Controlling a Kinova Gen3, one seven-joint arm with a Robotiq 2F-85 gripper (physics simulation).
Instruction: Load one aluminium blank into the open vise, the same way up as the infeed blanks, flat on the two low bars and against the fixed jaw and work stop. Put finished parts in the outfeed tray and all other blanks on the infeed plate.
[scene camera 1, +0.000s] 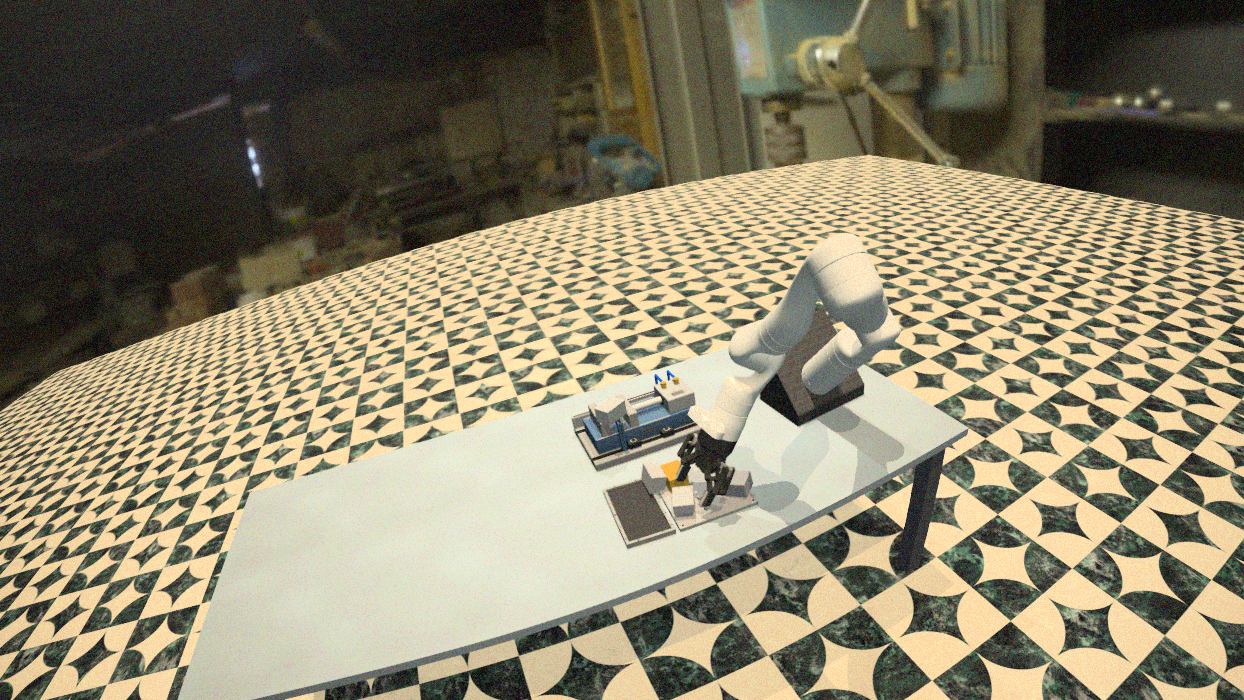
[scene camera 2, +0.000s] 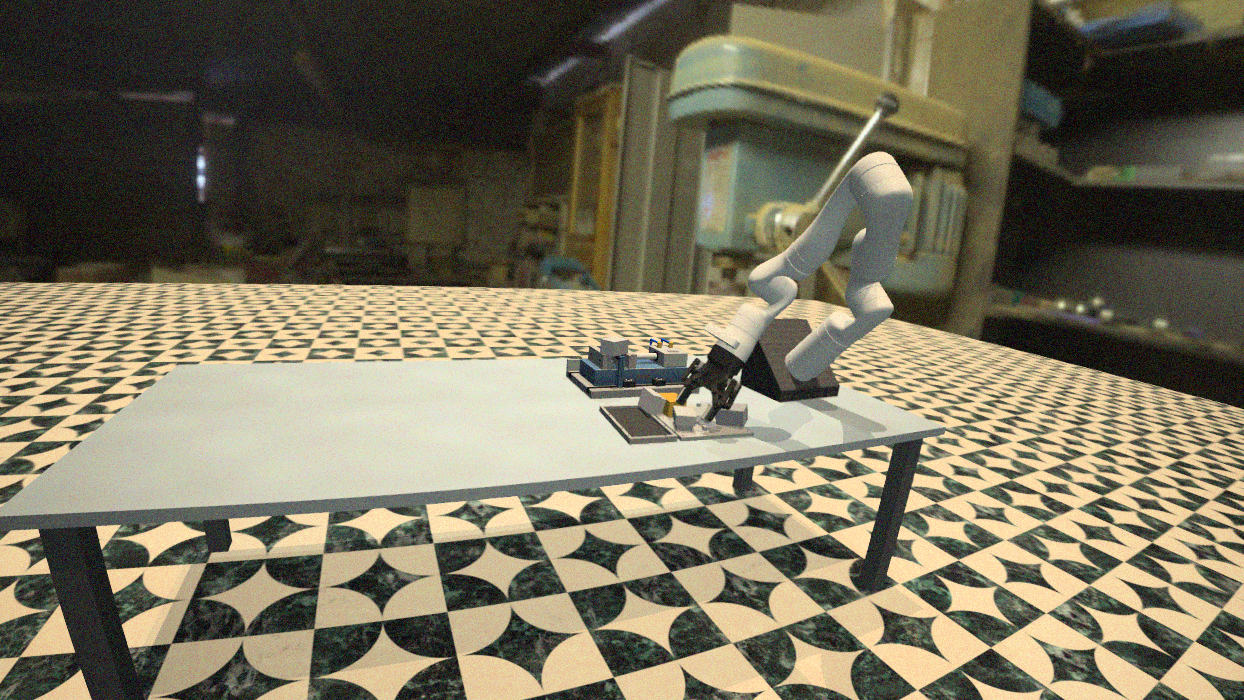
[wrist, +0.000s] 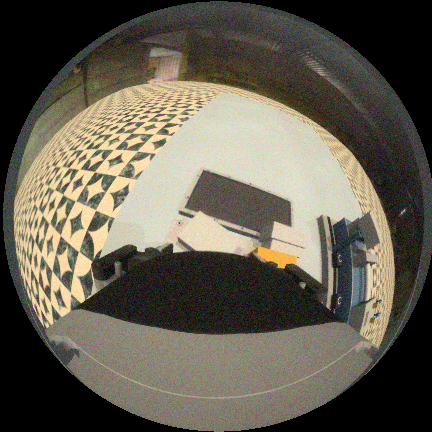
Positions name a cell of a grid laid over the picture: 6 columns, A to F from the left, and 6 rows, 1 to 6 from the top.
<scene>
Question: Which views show the gripper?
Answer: Scene camera 1, scene camera 2 and the wrist view: all of them.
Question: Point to a pale infeed plate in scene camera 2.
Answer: D4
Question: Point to the gripper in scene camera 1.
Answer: D5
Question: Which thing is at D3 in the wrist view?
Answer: A dark outfeed tray.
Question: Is the gripper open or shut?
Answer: Open.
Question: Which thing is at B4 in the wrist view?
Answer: The gripper.
</scene>
